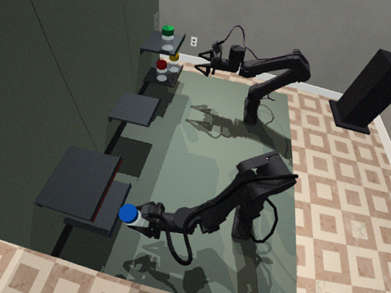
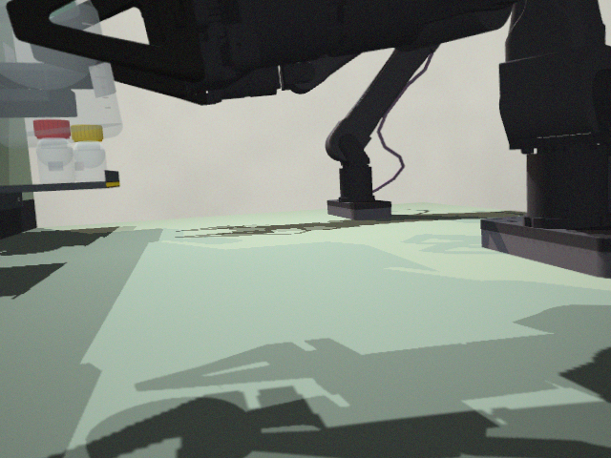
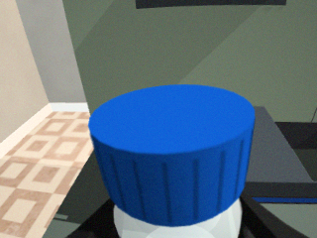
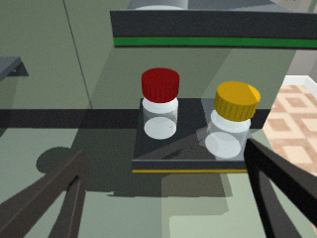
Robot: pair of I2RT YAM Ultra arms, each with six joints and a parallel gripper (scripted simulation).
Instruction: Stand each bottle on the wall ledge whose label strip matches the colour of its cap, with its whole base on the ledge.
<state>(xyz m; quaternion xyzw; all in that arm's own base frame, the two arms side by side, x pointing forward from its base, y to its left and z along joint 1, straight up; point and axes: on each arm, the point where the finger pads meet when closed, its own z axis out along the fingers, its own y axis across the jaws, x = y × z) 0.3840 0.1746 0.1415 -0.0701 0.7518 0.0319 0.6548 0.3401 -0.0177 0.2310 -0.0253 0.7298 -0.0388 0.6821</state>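
Right now my right hand is 190 mm short of the red-capped bottle and 110 mm above it. Round my right hand: blue-capped bottle (50 mm ahead, 770 mm to the left, 90 mm below); green-capped bottle (160 mm ahead, 80 mm above); yellow-capped bottle (150 mm ahead, 100 mm to the right, 110 mm below).
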